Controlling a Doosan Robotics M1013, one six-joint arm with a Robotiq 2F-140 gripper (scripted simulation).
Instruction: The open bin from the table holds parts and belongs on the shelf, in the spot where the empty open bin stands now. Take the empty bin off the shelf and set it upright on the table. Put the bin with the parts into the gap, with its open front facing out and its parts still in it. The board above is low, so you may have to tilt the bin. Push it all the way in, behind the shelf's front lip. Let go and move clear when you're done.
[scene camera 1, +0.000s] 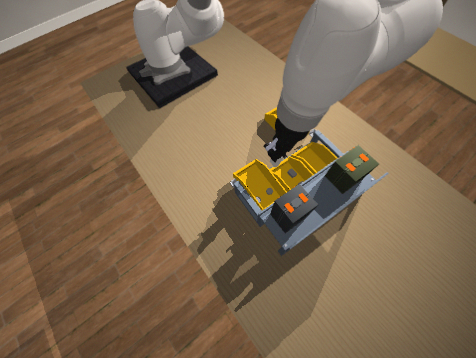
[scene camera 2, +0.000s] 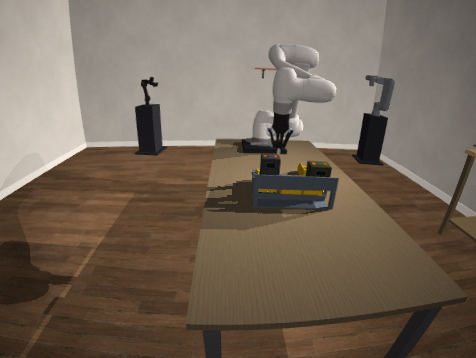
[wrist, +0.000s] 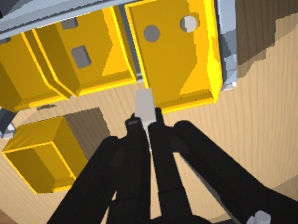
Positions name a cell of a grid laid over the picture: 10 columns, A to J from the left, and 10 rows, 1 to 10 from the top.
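Observation:
My gripper (scene camera 1: F5). Gripper again (wrist: E5).

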